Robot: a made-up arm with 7 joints.
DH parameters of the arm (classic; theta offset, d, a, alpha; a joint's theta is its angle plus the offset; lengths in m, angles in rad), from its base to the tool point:
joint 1: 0 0.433 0 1.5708
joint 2: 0 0.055 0 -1.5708
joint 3: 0 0.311 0.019 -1.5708
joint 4: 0 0.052 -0.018 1.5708
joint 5: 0 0.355 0 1.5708
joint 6: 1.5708 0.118 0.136 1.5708
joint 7: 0 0.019 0 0
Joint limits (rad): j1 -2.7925..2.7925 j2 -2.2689..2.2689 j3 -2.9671..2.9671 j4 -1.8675..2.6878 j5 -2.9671..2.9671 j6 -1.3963..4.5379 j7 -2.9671..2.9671
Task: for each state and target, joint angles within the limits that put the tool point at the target. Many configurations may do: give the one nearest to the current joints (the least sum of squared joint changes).
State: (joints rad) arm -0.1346 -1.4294 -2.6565 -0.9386 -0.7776 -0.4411 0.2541
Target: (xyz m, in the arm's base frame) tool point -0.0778 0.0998 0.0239
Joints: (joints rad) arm 0.0515 -2.0154 -2.8969 -1.8098 -1.0153 -0.2730 0.2541
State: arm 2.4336 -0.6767 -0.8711 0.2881 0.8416 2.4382 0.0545
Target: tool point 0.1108 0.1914 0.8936
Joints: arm 2.2680 0.1573 -0.6010 0.6953 0.9757 3.0237 0.0545
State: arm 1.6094 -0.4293 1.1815 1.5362 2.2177 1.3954 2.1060
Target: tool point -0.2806 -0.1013 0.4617
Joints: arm 1.9584 -0.4061 1.4427 1.9041 2.3580 1.3409 2.1060
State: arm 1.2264 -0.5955 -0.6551 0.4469 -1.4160 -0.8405 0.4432
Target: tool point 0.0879 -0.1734 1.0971
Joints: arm 1.4075 0.0590 -0.5669 0.0146 -1.2764 -1.3963 0.4432
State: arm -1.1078 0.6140 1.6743 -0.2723 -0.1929 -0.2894 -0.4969
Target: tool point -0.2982 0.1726 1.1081
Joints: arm -1.1292 0.5587 1.7430 -0.5052 -0.3101 -0.7040 -0.4969
